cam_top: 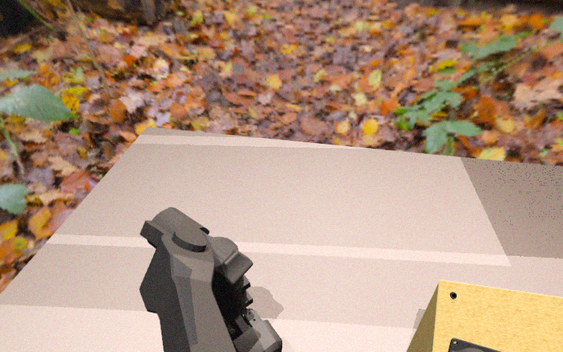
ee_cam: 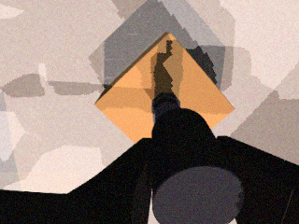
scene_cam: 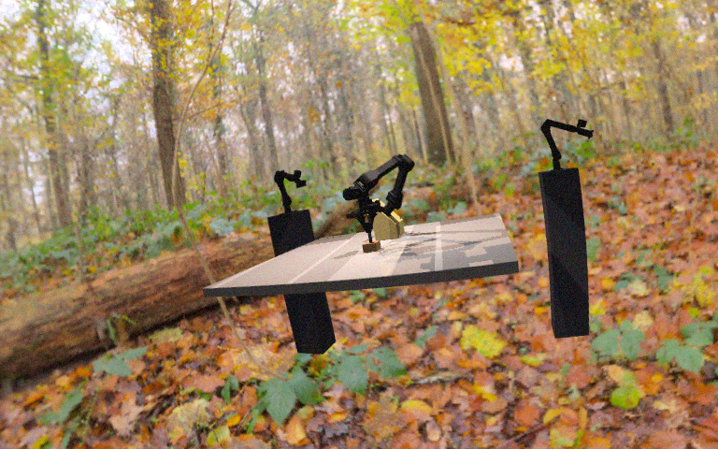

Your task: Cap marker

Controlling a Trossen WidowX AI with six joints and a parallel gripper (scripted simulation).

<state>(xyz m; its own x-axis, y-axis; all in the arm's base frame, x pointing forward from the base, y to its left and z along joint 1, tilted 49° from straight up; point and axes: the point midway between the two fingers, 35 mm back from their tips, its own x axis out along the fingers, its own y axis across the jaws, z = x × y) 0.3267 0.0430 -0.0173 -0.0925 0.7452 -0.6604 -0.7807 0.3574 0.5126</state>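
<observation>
My gripper tip is 8 cm above the holder block. From my gripper tip the other things lie so: dark cap 1 cm above.
</observation>
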